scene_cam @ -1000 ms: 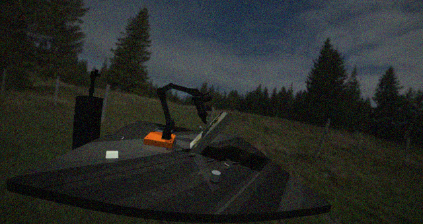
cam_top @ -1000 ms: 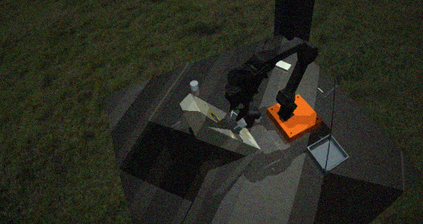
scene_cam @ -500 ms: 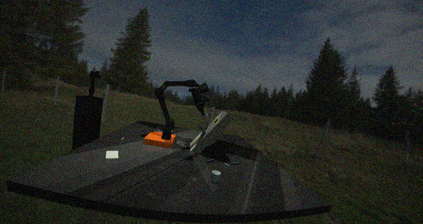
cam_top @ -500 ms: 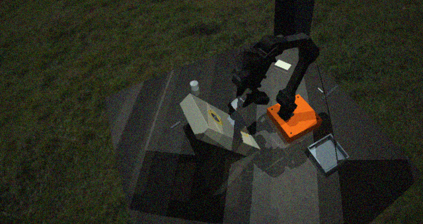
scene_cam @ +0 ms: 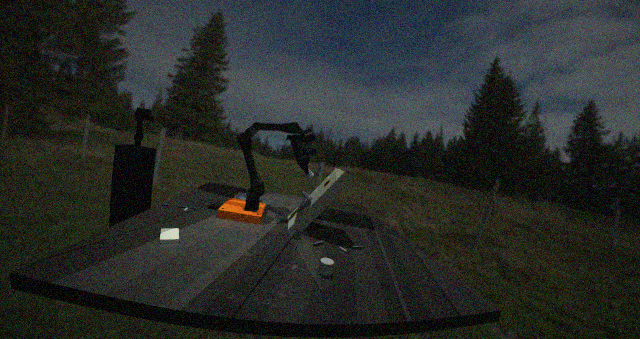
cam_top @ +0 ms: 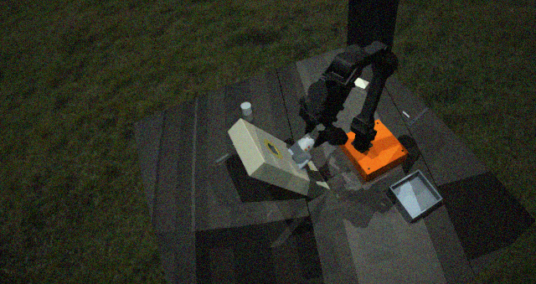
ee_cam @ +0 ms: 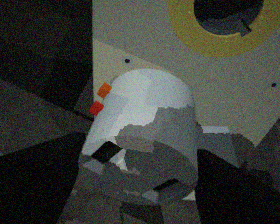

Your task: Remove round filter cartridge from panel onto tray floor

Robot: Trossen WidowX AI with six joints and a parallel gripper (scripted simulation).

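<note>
Now: the grey tray 28 cm to the left of my gripper tip, 28 cm behind it and 25 cm below it. Round my gripper tip: round filter cartridge: right at my gripper tip; then service panel: 11 cm below, 6 cm to the right, 6 cm ahead.
</note>
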